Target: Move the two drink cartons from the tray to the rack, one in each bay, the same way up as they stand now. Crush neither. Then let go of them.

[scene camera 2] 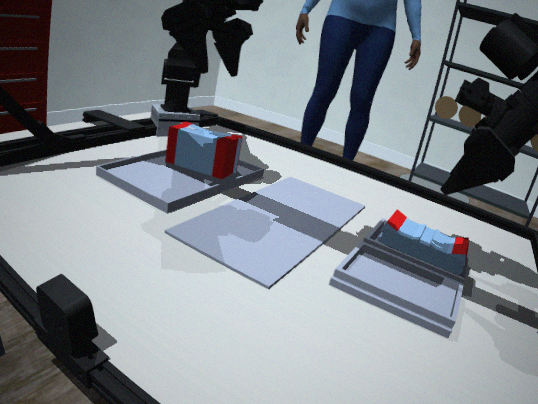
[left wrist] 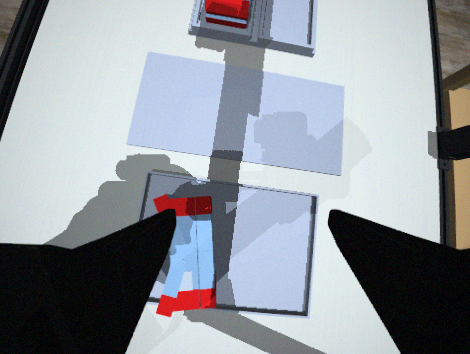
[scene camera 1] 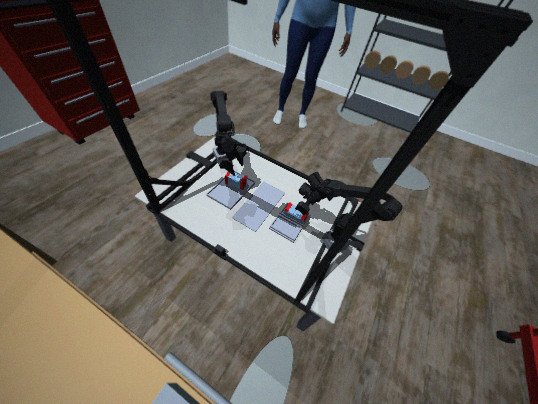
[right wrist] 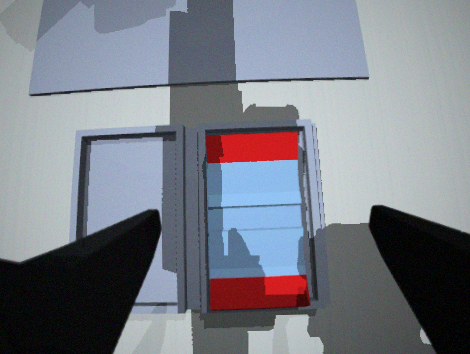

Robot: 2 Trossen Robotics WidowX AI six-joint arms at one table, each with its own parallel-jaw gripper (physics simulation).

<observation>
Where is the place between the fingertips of my right gripper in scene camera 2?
447, 183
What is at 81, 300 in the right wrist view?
My right gripper.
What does my left gripper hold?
Nothing.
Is my left gripper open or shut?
Open.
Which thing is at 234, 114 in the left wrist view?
A flat grey mat.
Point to a flat grey mat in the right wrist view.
74, 53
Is my right gripper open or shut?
Open.
</observation>
